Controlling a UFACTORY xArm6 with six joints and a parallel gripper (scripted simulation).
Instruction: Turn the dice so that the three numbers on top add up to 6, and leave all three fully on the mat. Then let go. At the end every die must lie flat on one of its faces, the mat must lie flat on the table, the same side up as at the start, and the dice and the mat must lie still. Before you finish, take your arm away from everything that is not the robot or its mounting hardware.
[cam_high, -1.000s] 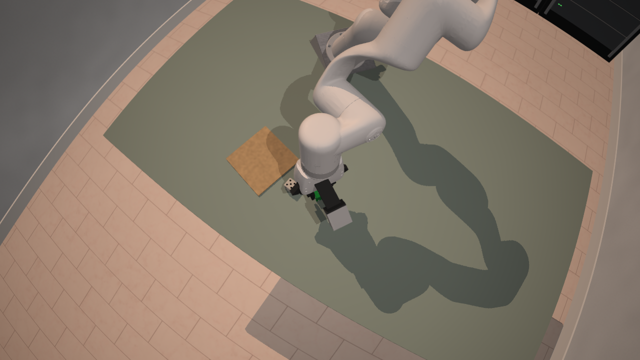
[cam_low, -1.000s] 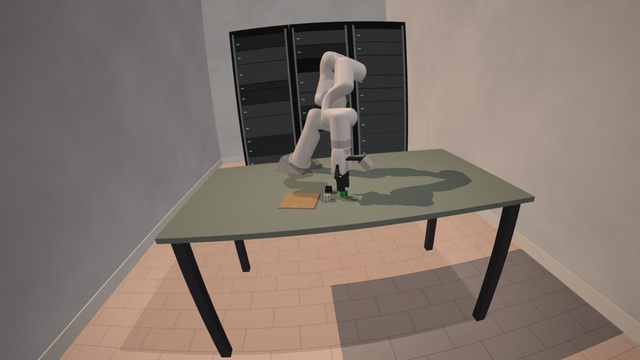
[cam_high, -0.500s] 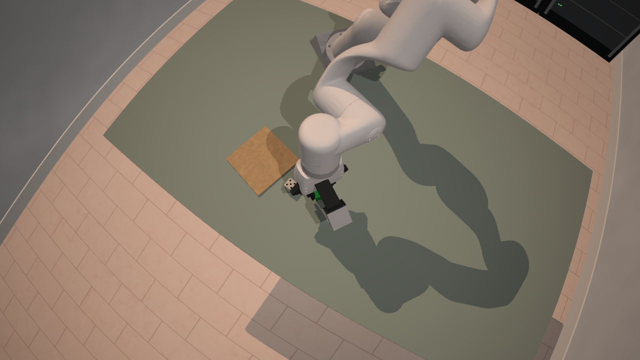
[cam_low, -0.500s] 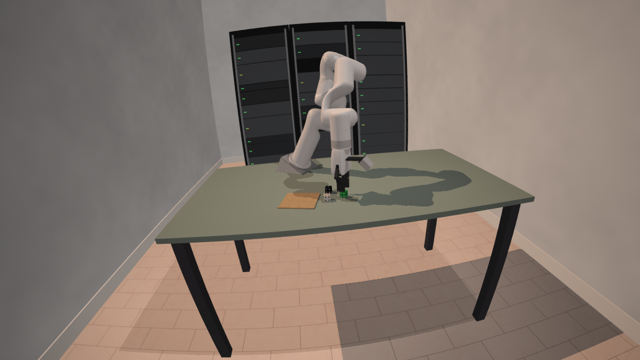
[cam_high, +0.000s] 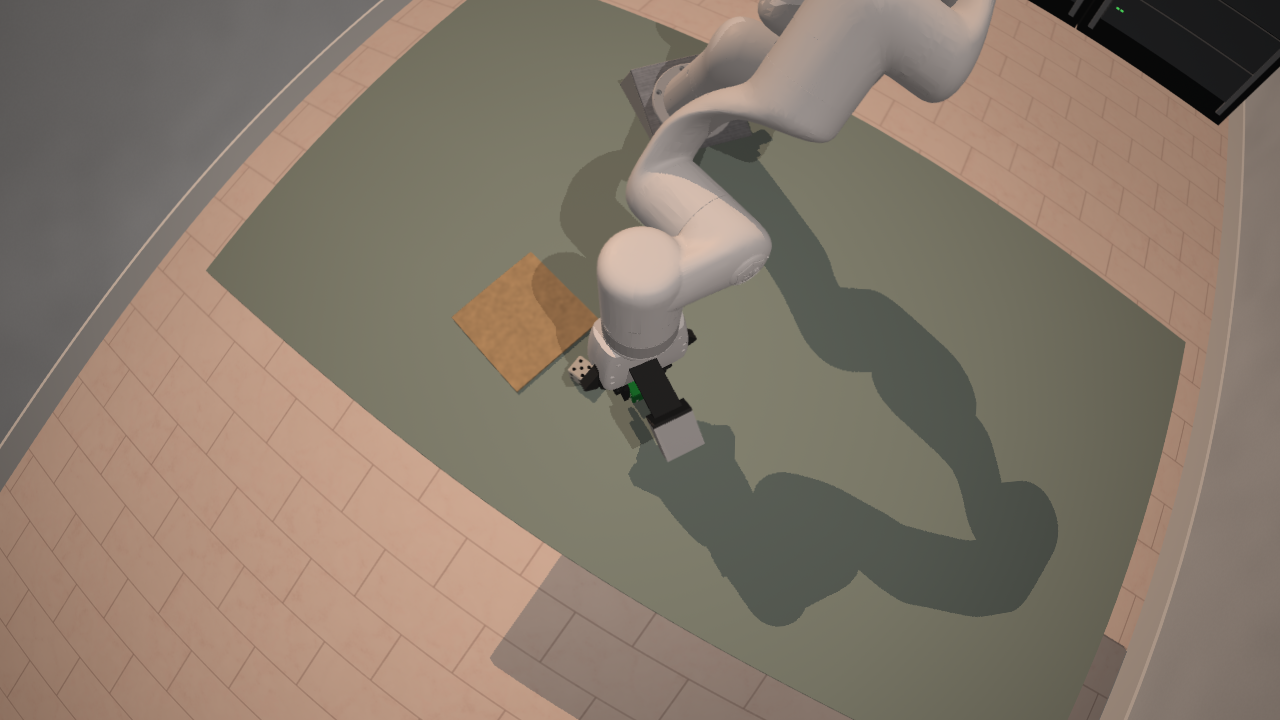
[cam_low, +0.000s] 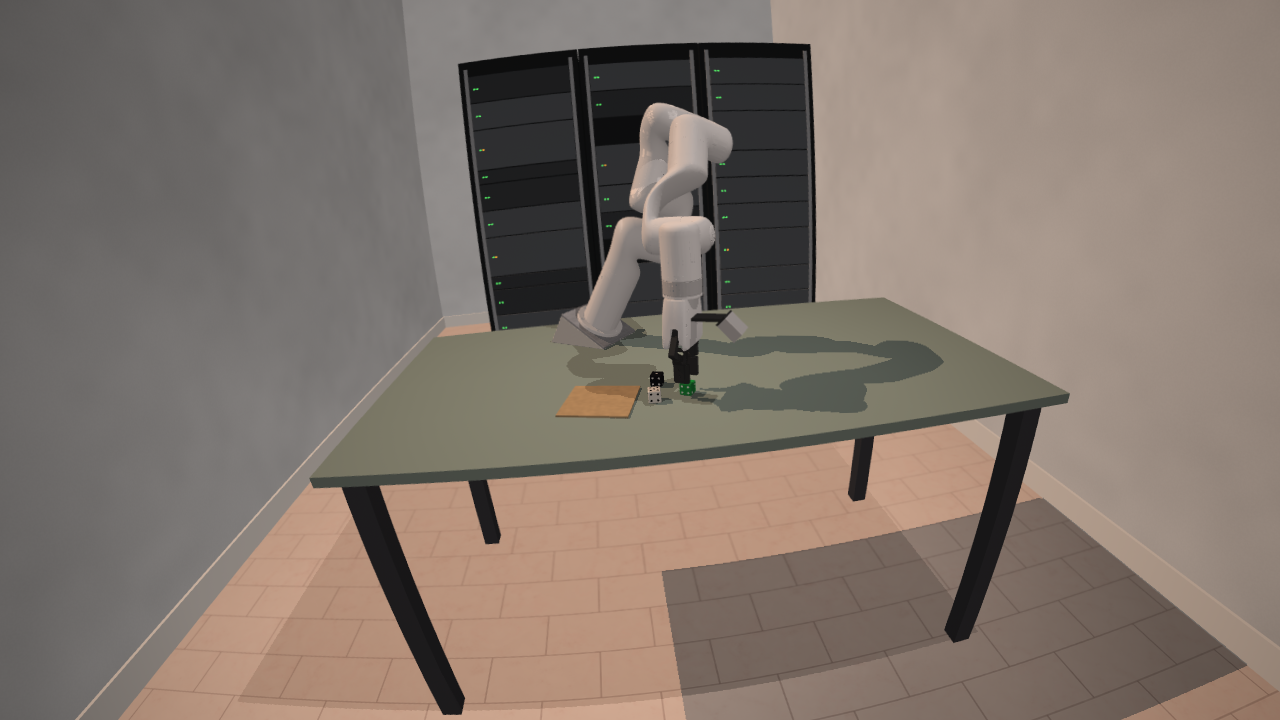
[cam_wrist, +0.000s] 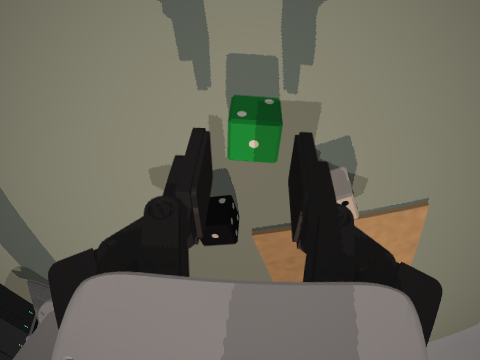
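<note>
My hand is 4 cm above the green die. Round my hand: white die (6 cm to the right, 4 cm below, 3 cm ahead); black die (6 cm to the right, 5 cm behind, 4 cm below); brown mat (17 cm to the right, 5 cm below, 3 cm ahead).
</note>
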